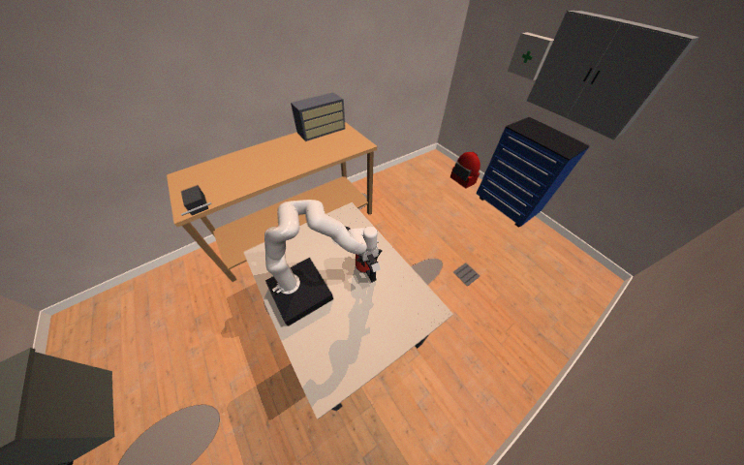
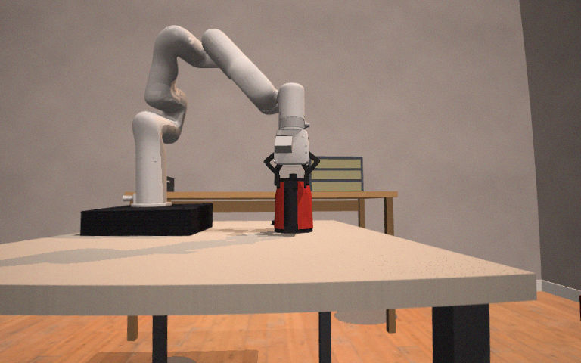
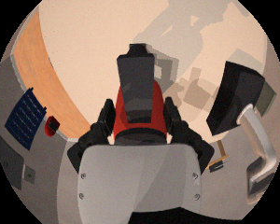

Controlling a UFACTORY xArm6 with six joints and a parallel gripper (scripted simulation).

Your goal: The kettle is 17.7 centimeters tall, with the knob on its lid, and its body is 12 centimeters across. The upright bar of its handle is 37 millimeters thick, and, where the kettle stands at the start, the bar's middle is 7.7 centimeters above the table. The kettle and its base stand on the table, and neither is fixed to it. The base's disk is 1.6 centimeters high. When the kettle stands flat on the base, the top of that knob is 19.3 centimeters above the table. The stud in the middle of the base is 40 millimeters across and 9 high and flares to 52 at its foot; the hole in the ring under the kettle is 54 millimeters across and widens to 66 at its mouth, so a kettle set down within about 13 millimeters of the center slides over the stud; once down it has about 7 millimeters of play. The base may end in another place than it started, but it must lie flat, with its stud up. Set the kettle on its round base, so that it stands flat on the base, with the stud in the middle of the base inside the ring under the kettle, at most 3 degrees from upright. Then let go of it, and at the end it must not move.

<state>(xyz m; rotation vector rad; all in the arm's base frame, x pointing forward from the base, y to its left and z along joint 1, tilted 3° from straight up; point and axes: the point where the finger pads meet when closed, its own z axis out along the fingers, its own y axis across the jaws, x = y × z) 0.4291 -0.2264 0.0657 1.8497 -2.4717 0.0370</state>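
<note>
The red kettle lies 6 cm below my hand, 3 cm to the left of it and 1 cm ahead of it. Round my hand: black round base: 36 cm to the left, 13 cm below, 7 cm ahead.
</note>
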